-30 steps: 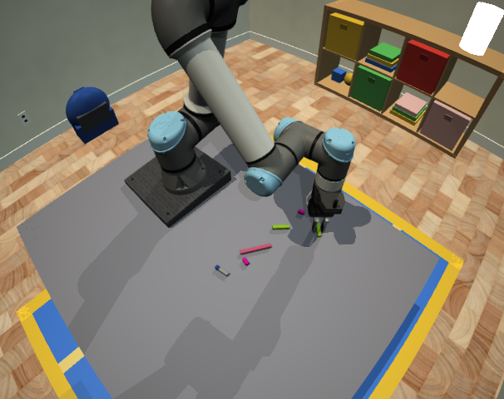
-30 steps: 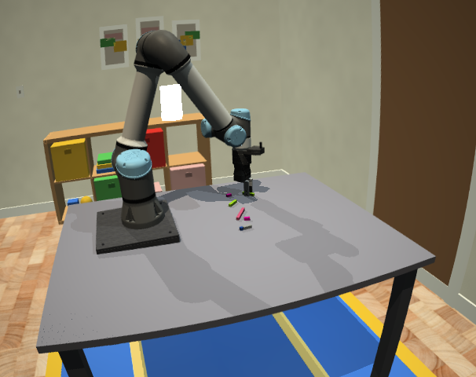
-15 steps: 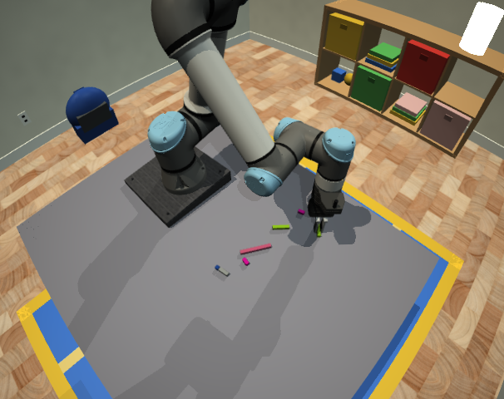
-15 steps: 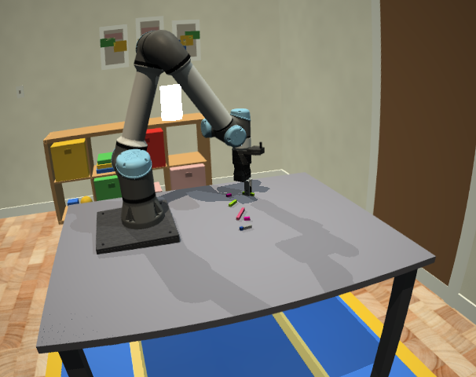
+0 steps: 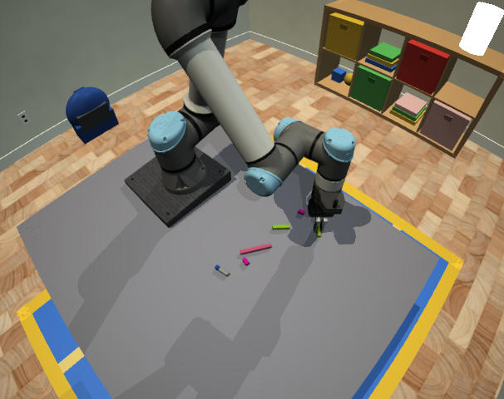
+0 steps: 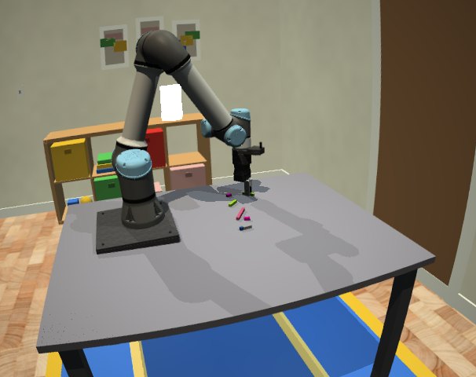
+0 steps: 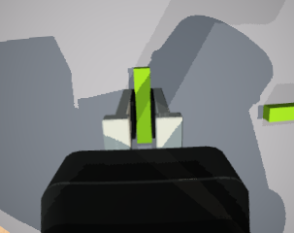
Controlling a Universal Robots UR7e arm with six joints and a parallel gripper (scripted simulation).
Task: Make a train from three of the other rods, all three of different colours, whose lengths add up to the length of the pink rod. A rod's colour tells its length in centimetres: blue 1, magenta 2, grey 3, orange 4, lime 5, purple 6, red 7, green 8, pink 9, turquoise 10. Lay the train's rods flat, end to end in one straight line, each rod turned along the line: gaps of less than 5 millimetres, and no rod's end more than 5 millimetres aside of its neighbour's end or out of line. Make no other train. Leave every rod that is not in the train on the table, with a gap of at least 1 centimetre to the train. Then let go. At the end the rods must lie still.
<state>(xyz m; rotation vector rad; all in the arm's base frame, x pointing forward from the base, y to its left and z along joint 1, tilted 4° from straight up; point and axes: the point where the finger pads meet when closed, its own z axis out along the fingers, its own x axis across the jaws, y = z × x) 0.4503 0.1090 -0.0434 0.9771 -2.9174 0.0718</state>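
Now: hand 280 mm to the left of the grey rod, 130 mm past it and 10 mm above it. Round my hand: lime rod (10 mm below); then blue rod (280 mm to the right, 160 mm behind, 10 mm below); then pink rod (170 mm to the right, 110 mm behind, 10 mm below).
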